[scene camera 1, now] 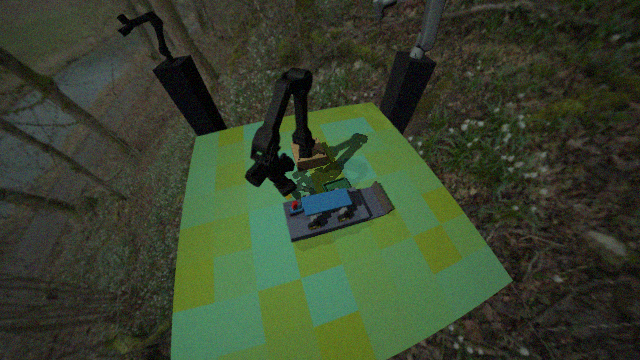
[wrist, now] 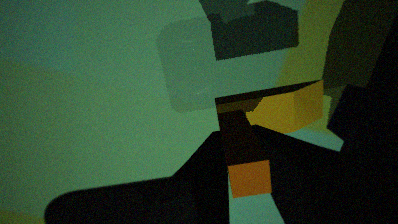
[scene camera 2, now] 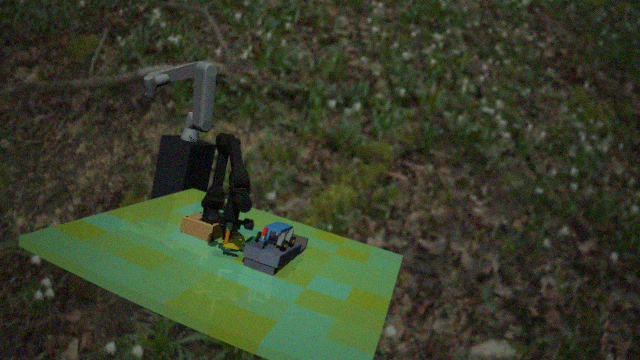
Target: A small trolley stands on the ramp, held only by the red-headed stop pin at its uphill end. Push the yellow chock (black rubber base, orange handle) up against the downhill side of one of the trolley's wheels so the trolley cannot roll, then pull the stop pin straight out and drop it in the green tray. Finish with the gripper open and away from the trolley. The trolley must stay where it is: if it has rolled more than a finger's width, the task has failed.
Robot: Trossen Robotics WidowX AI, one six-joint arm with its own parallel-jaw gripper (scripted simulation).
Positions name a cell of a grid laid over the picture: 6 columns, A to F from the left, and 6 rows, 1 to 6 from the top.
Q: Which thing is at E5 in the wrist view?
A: My gripper.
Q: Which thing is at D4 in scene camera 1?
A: A blue trolley.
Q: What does my gripper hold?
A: A yellow chock.
